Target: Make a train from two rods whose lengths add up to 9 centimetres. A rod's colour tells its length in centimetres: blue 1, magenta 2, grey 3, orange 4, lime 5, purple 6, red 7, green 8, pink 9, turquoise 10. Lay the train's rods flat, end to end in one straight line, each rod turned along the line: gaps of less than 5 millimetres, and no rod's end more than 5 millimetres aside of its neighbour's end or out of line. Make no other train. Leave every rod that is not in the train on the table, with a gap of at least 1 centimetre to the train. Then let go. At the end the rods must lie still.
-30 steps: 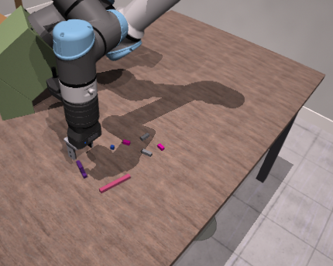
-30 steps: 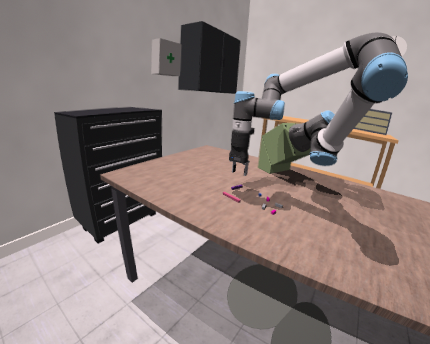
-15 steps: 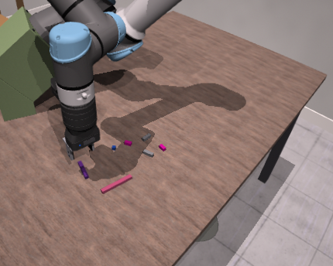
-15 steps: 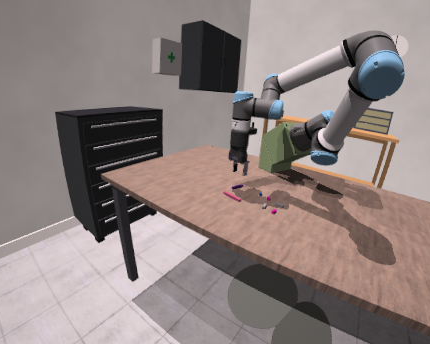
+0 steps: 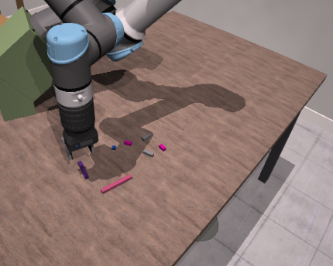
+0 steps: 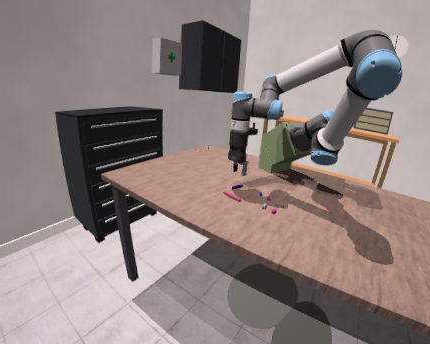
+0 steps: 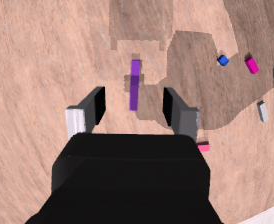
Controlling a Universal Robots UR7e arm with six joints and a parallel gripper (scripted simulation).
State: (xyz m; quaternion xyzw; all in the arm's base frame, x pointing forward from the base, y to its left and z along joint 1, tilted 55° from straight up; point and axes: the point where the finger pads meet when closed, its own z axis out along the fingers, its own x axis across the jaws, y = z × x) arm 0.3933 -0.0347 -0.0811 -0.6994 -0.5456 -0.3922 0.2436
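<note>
Now: the purple rod 8 cm below my hand. The rest, counted from my hand: blue rod 2 cm behind, 11 cm to the left, 8 cm below; pink rod 9 cm ahead, 5 cm to the left, 8 cm below.
</note>
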